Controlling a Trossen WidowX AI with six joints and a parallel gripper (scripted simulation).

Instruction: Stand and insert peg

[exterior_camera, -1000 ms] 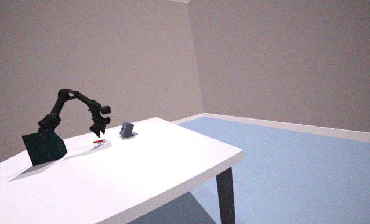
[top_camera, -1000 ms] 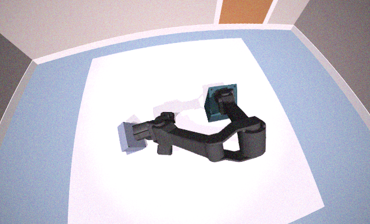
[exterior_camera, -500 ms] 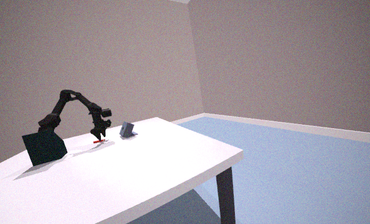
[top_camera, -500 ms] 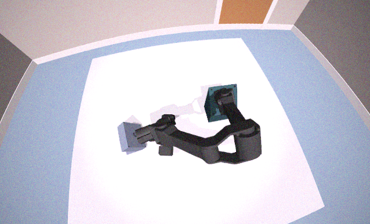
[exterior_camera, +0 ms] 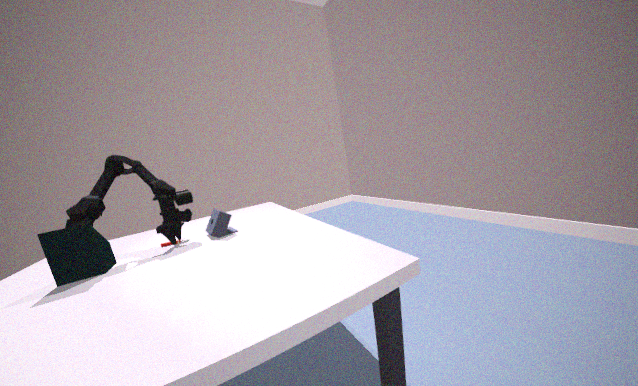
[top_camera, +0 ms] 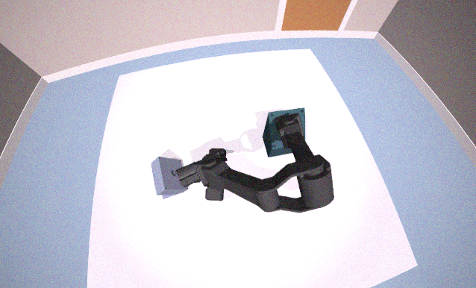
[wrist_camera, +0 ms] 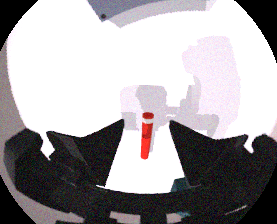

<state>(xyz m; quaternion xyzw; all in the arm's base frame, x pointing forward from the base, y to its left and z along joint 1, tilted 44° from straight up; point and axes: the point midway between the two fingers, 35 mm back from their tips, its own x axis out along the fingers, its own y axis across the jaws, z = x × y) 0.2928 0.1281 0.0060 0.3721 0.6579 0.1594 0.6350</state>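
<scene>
Now: the red peg 1 cm behind my gripper tip. The rest, counted from my gripper tip: grey sloped panel: 18 cm ahead, 5 cm to the right, 5 cm above.
</scene>
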